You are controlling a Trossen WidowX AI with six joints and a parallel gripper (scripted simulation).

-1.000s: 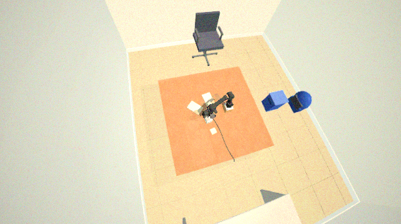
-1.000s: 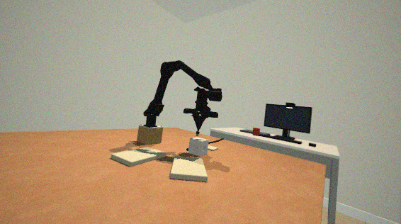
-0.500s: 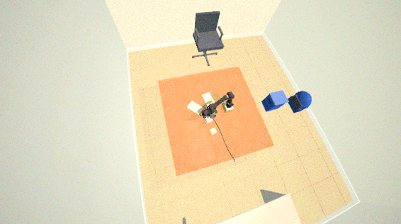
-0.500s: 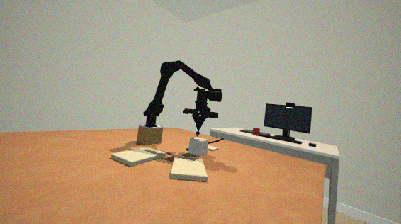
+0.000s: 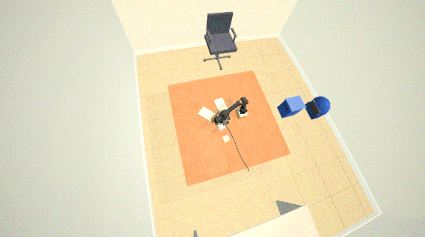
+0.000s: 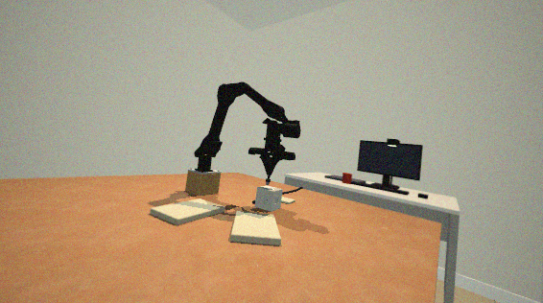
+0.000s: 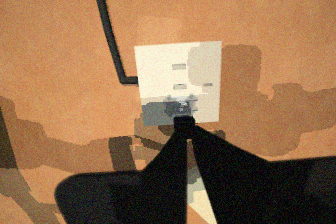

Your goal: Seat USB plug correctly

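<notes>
My gripper tip is 20 mm above the USB plug.
</notes>
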